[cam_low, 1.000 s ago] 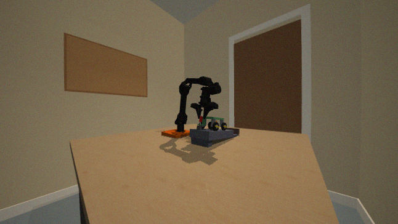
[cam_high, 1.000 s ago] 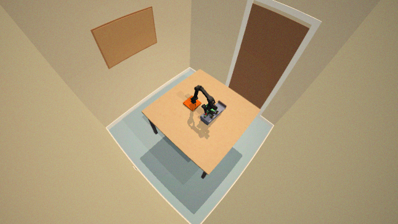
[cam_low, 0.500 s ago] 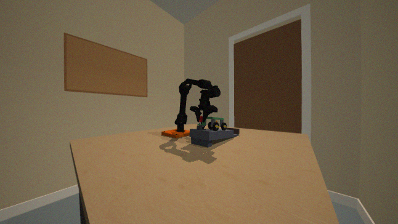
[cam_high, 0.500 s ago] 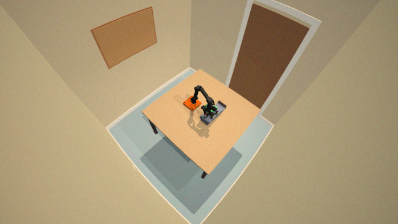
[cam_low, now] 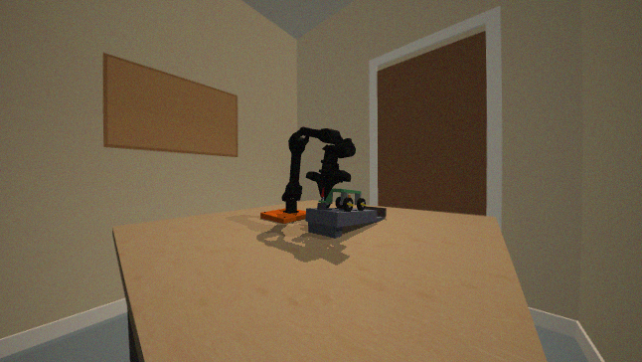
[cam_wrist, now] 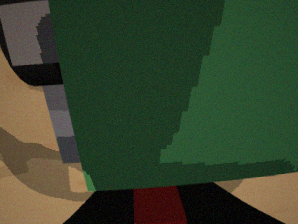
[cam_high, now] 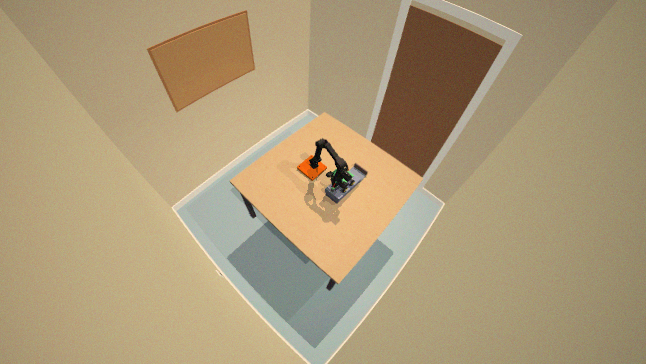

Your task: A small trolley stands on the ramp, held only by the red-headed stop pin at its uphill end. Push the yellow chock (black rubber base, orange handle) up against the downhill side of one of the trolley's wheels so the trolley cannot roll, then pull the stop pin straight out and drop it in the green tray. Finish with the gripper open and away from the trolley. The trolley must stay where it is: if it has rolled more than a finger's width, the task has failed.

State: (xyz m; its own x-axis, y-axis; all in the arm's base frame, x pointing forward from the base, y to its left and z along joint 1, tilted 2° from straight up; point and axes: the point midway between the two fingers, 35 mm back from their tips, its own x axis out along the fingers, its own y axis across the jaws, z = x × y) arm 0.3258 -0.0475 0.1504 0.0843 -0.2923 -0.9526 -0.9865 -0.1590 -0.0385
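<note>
My gripper tip is now 20 cm to the right of the yellow chock, 7 cm past it and 5 cm above it. Round my gripper tip: red-headed stop pin: right at my gripper tip; then trolley: 11 cm to the left, 2 cm below; then grey ramp: 12 cm to the left, 8 cm below.
</note>
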